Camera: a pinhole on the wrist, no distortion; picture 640 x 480 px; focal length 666.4 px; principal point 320.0 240.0 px. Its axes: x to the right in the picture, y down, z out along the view. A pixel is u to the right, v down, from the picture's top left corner.
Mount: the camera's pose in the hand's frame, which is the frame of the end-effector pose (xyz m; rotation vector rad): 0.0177 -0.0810 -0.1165 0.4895 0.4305 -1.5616
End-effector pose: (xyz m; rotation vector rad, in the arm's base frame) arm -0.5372 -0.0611 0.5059 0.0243 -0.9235 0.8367
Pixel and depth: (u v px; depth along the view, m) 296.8 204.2 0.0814
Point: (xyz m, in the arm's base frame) -0.4218 -0.1236 0.5227
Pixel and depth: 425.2 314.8 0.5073
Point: -0.4268 -0.4225 0.8431
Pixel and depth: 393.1 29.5 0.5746
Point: -0.5378 -0.6025 0.7129
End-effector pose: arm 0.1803 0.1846 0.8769 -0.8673 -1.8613 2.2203
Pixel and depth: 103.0 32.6 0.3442
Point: 0.1065 -0.0184 1.0916
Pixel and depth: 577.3 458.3 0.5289
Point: -0.2053 0.1988 1.3531
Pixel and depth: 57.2 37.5 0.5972
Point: 0.0301 -0.2872 1.1734
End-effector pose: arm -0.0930 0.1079 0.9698 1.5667 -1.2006 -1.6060
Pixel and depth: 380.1 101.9 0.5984
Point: -0.3366 0.4860 0.5955
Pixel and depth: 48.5 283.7 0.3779
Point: -0.3454 0.2065 0.7846
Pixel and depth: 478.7 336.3 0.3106
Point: -0.1438 0.2202 0.6581
